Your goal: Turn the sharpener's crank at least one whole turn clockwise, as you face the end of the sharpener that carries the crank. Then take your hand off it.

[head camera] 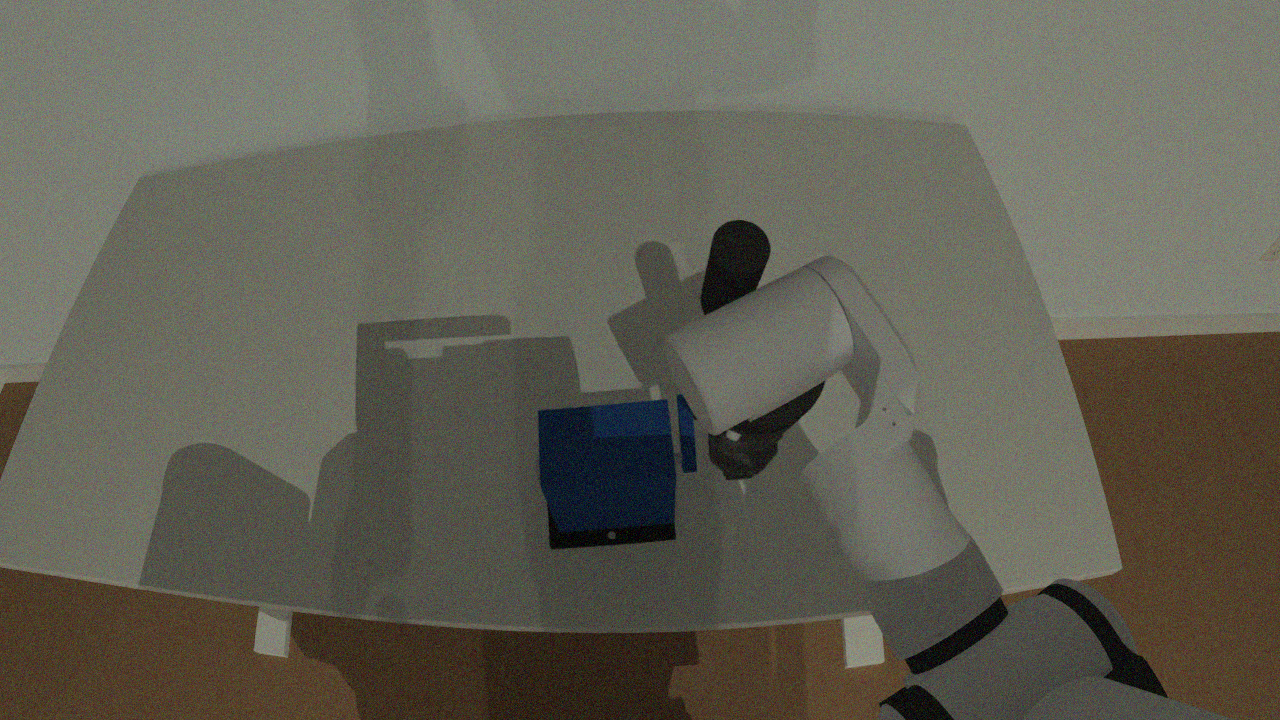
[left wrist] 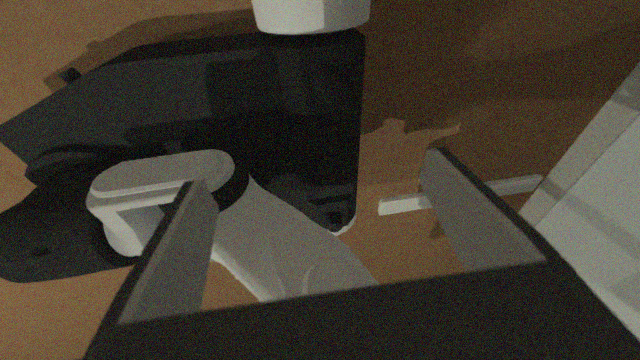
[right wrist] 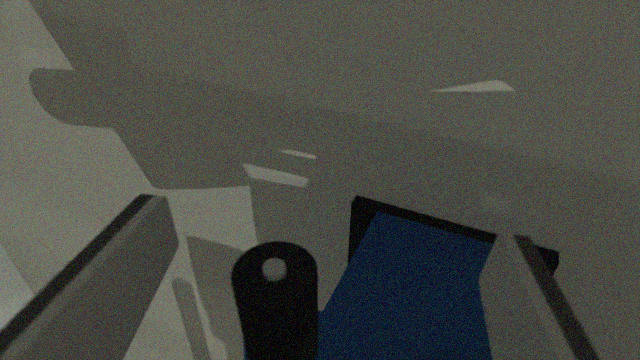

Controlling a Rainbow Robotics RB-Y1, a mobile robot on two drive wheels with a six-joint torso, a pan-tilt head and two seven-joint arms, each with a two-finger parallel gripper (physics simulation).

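Frame: origin at the robot's base, x ahead, y up, z right, level; centimetres.
Where they show: left gripper, fingertip midpoint: (left wrist: 318, 179); right gripper, fingertip midpoint: (right wrist: 325, 238).
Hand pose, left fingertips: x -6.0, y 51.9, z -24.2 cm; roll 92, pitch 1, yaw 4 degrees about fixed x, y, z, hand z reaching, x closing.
After its pixels a point has its place.
The blue sharpener (head camera: 608, 474) @[x 32.2, y 84.9, z -2.3 cm] (right wrist: 415, 290) @[x 36.1, y 77.3, z 3.2 cm] with a black base stands on the table. Its blue crank arm (head camera: 686, 437) is on the right side in the head view. The crank's black handle (right wrist: 280, 310) @[x 38.8, y 83.9, z 8.8 cm], with a pale dot on its end, shows at the bottom of the right wrist view; the arm covers it in the head view. My right gripper (right wrist: 325, 238) @[x 38.8, y 81.4, z 8.9 cm] is open, one finger to each side of the handle in that view, with nothing gripped. My left gripper (left wrist: 318, 179) @[x -6.0, y 51.9, z -24.2 cm] is open and empty, over the floor and the robot's base, away from the sharpener.
The pale table (head camera: 268, 250) @[x 74.4, y 72.1, z -54.1 cm] carries the sharpener, and broad shadows fall across it. A wall (head camera: 223, 71) @[x 101.0, y 89.7, z -65.8 cm] stands behind it. The table's edge (left wrist: 580, 165) shows at the right of the left wrist view. The brown floor (head camera: 1181, 447) @[x 62.0, y 0.1, z 144.1 cm] (left wrist: 395, 245) @[x 35.7, y 0.1, z 76.2 cm] lies below.
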